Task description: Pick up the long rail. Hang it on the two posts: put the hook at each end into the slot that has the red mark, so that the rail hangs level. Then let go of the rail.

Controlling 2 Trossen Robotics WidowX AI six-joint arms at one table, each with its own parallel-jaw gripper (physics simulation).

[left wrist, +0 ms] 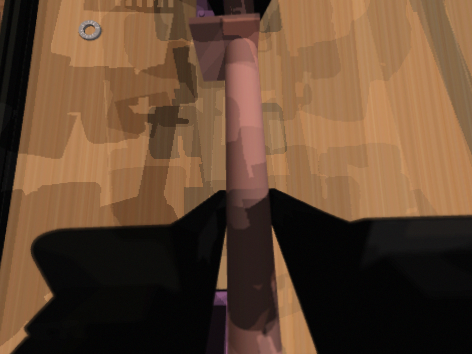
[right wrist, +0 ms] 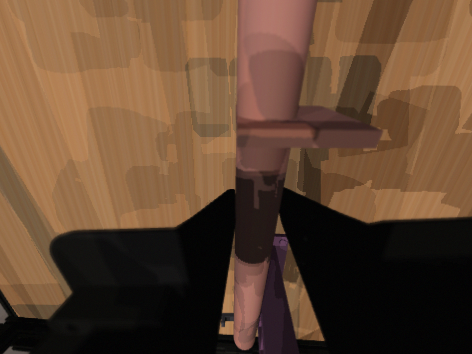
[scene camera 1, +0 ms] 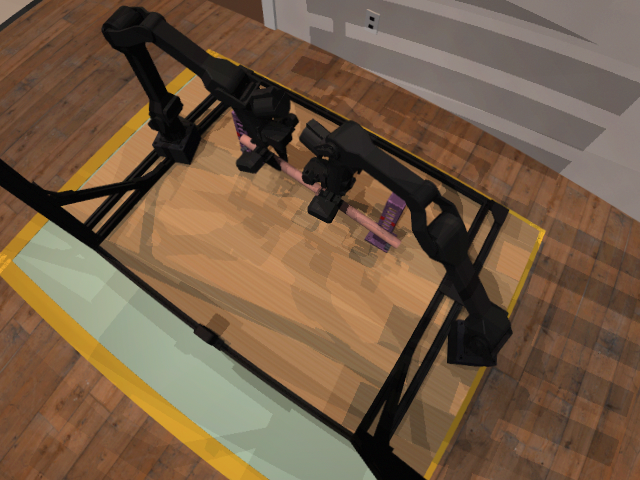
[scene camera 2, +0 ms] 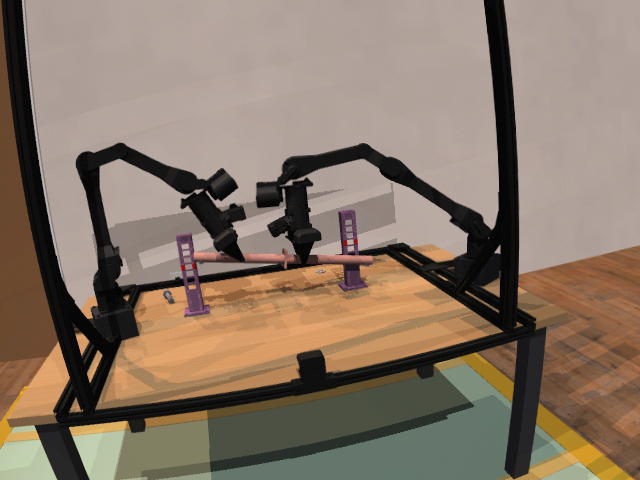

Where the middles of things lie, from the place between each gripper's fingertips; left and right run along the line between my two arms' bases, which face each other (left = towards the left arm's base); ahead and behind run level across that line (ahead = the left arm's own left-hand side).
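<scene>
Post [scene camera 2: 194, 297]: 150 mm to the left of my left hand, 20 mm ahead of it, 20 mm below it. My left hand: 110 mm to the left of the pink rail [scene camera 2: 284, 258], 10 mm short of it, 10 mm above it.
Post: 300 mm to the left of my right hand, 10 mm ahead of it, 10 mm above it. Pink rail: 40 mm to the left of my right hand, 20 mm above it. By its middle, pink rail nearer to my right hand than to my left hand.
</scene>
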